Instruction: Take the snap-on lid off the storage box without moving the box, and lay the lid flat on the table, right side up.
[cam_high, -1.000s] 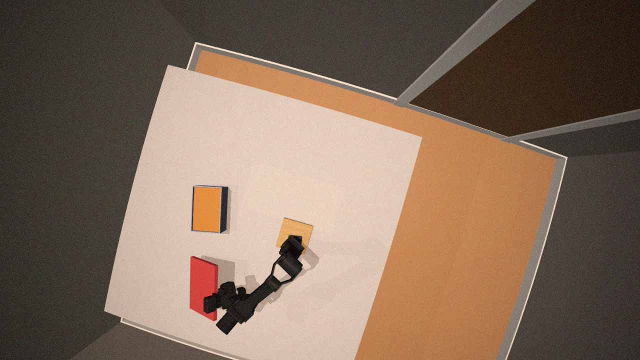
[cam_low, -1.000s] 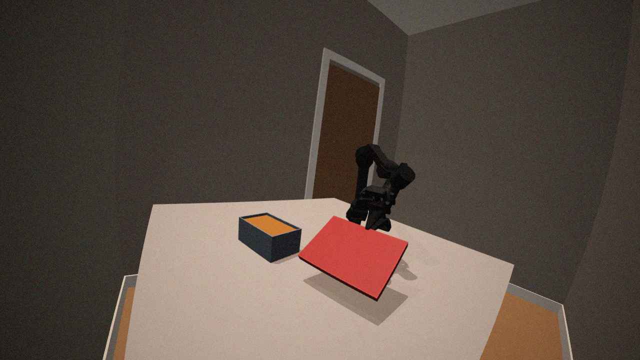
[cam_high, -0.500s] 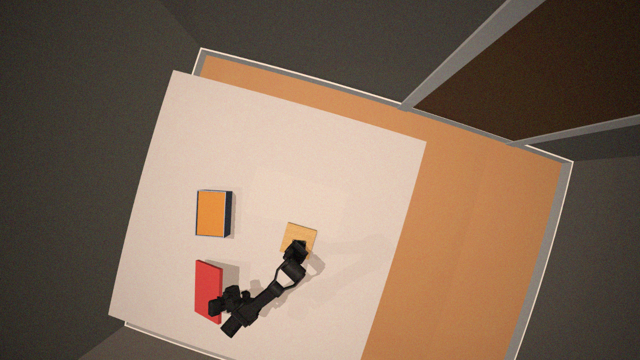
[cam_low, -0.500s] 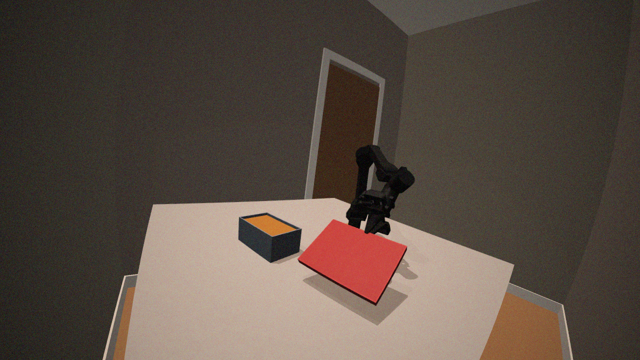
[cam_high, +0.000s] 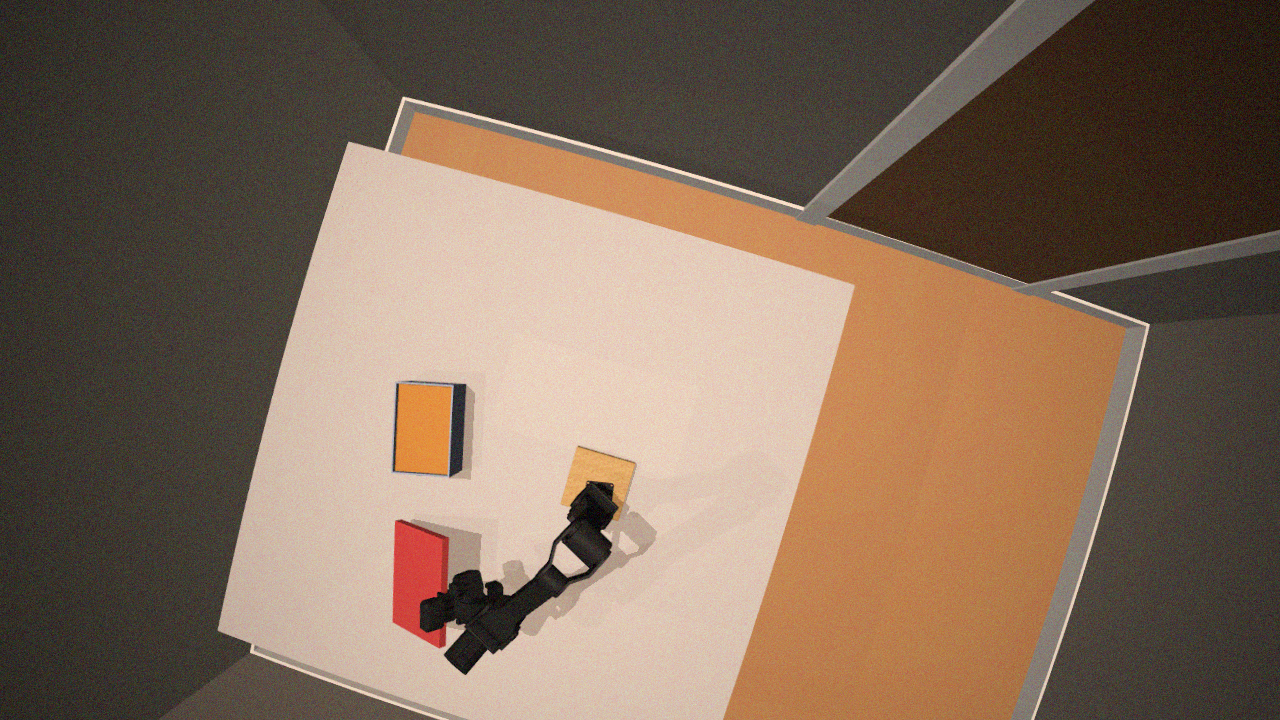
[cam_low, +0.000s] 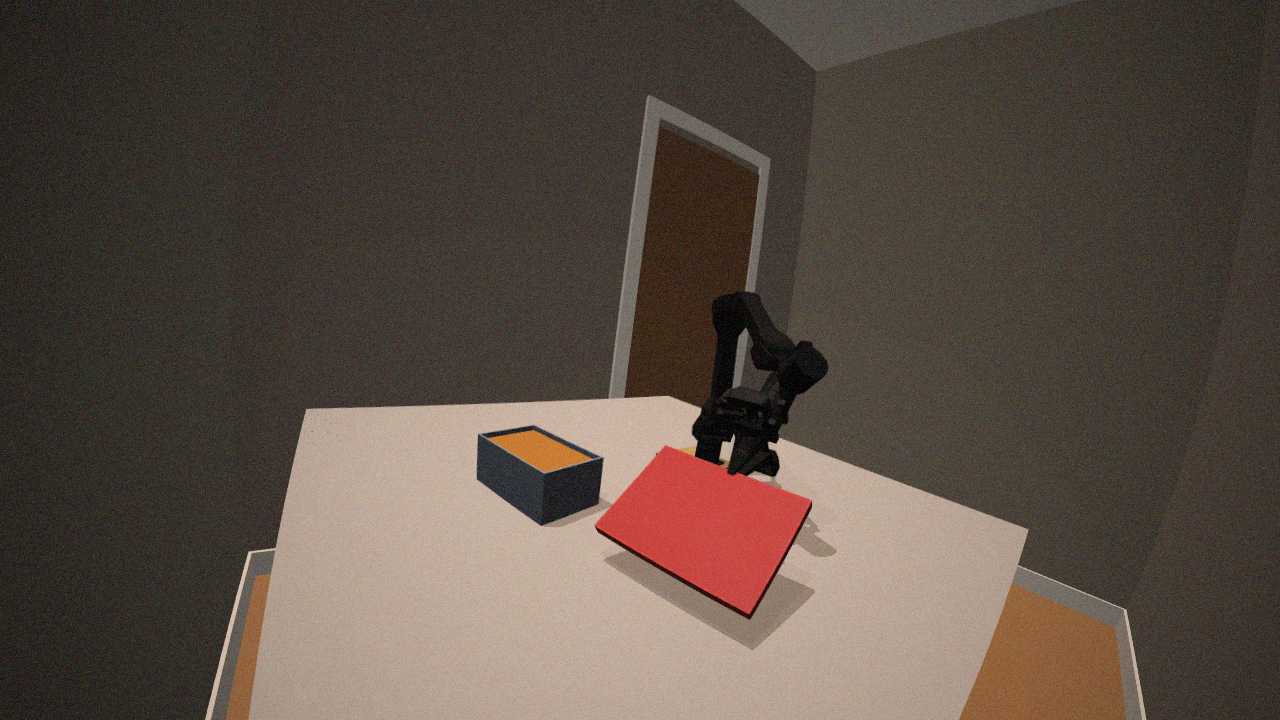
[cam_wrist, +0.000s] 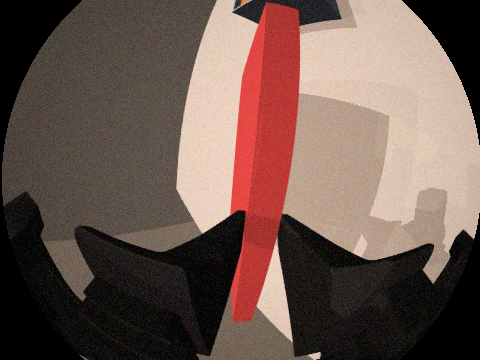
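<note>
My gripper tip is now 7 cm short of the red lid and 4 cm above it. Also, from my gripper tip: dark blue storage box (34 cm to the right, 10 cm below, 9 cm ahead).
</note>
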